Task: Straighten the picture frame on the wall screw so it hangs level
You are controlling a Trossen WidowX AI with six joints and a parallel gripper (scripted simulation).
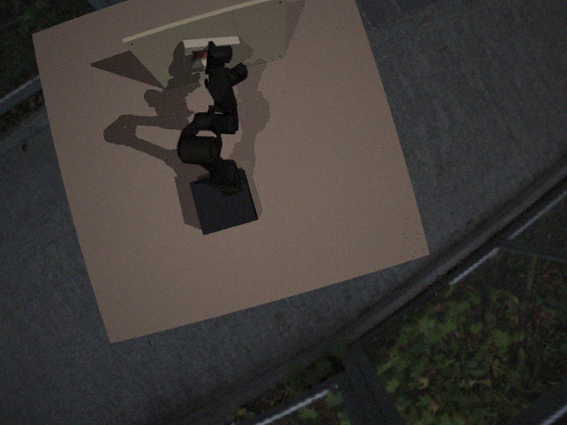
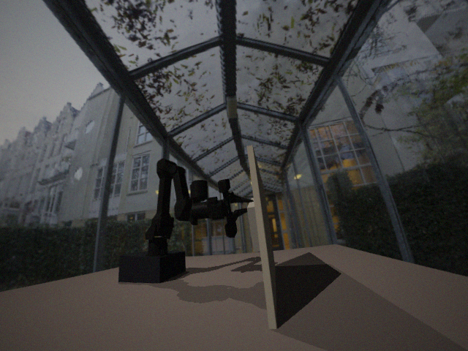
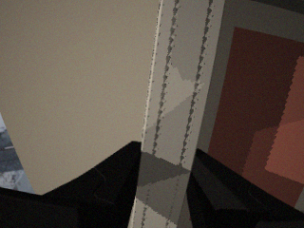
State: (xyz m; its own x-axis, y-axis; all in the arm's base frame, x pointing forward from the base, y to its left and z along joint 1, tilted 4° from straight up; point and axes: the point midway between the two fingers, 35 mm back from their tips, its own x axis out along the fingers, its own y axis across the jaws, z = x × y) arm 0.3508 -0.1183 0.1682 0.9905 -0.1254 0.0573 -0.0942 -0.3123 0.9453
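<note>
My gripper tip is 1 cm short of the picture frame, 1 cm to the right of it and 5 cm above it. From my gripper tip the other things lie so: wall panel (2 cm ahead, 1 cm to the right, 8 cm below).
</note>
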